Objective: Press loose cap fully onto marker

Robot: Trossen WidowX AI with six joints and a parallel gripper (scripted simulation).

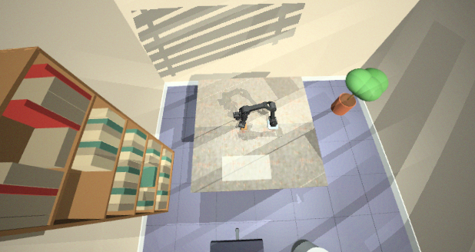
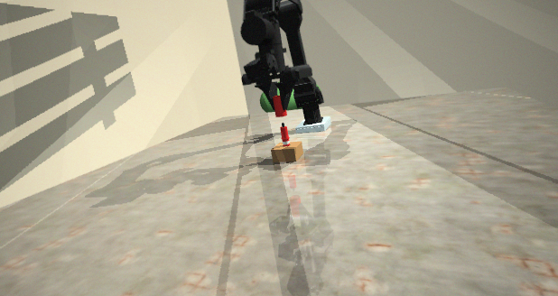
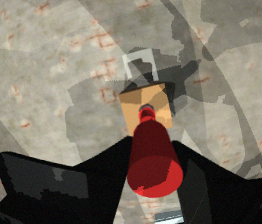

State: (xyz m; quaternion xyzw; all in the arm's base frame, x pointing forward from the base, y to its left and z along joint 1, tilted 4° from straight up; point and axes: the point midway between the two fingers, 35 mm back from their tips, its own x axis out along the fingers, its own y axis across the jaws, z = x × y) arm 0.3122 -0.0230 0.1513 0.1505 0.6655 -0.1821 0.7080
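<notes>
Right now the red marker is 6 cm below my gripper tip. The rest, counted from my gripper tip: red cap 1 cm above; then brown holder block 11 cm below.
</notes>
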